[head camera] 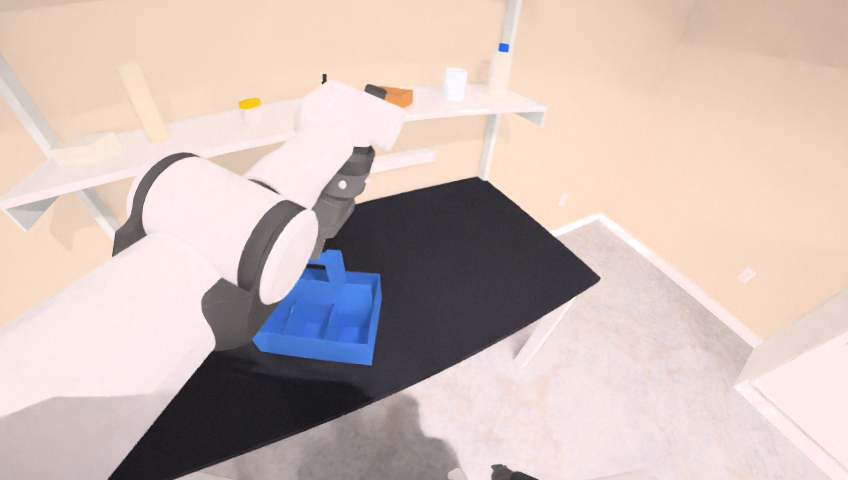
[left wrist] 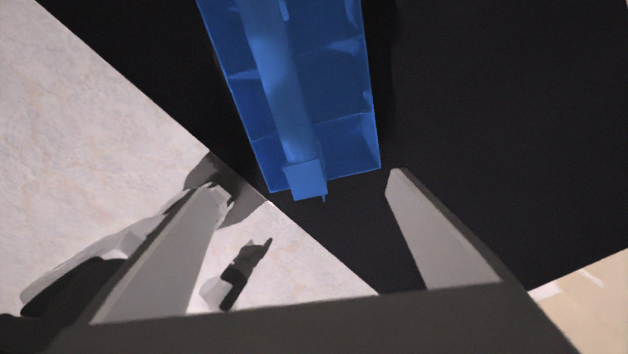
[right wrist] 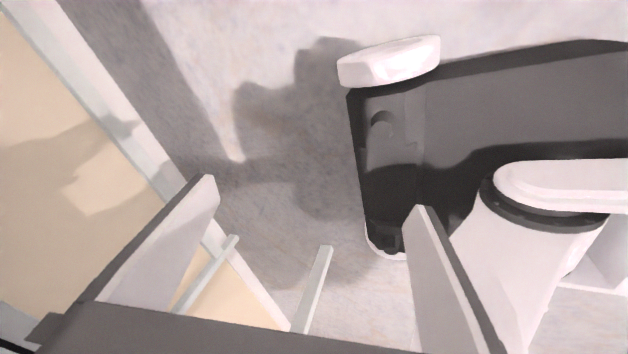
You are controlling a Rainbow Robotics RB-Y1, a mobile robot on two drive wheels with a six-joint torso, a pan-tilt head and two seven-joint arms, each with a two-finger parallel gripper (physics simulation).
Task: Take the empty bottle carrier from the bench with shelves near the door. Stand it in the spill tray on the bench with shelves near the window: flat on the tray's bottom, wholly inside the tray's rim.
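Frame: origin at the robot's base, x right, y down, z ahead, level; centimetres.
Seen in the pictures: left gripper, fingertip midpoint: (head camera: 325, 240) (left wrist: 301, 189); right gripper, fingertip midpoint: (left wrist: 261, 240) (right wrist: 311, 201).
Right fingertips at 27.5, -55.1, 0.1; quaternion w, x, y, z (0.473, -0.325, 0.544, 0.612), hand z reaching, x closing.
Pixels of each thing's top centre, then the offset from my right fingertips to it, as dx, dy, dz. "spot": a spot on its surface instead. Level surfaces: height alone.
- blue bottle carrier, middle of its top: (left wrist: 274, 74) (head camera: 298, 252) -27.7, -49.2, +55.1
- black bench top, its level: dy -21.2
- shelf, its level: dy -66.9
- tan block, surface spot: (head camera: 142, 101) spot: -56.2, -76.9, +88.2
- yellow-lidded jar, surface spot: (head camera: 251, 111) spot: -32.1, -70.8, +84.5
- orange box, surface spot: (head camera: 401, 96) spot: +5.8, -70.6, +81.6
- white cup, surface spot: (head camera: 454, 84) spot: +25.5, -72.0, +87.3
- blue-capped bottle, surface spot: (head camera: 498, 74) spot: +45.5, -74.6, +91.4
The blue bottle carrier (head camera: 357, 344) (left wrist: 332, 90) stands upright on the black bench top (head camera: 452, 249) (left wrist: 500, 125). Its compartments look empty. Its raised handle shows in both views, partly hidden by my left arm in the head view. My left gripper (head camera: 318, 254) (left wrist: 301, 189) is open and empty. It is above the bench close to the carrier, with the near end of the handle between the lines of its fingers in the left wrist view, apart from them. My right gripper (right wrist: 311, 201) is open and empty over the floor, low beside my base. The spill tray does not show.
A shelf (head camera: 202, 133) above the bench bears a tan block (head camera: 142, 101), a yellow-lidded jar (head camera: 251, 111), an orange box (head camera: 401, 96), a white cup (head camera: 454, 84) and a blue-capped bottle (head camera: 498, 74). My dark base (right wrist: 390, 140) is beside the right gripper. White bench legs stand nearby.
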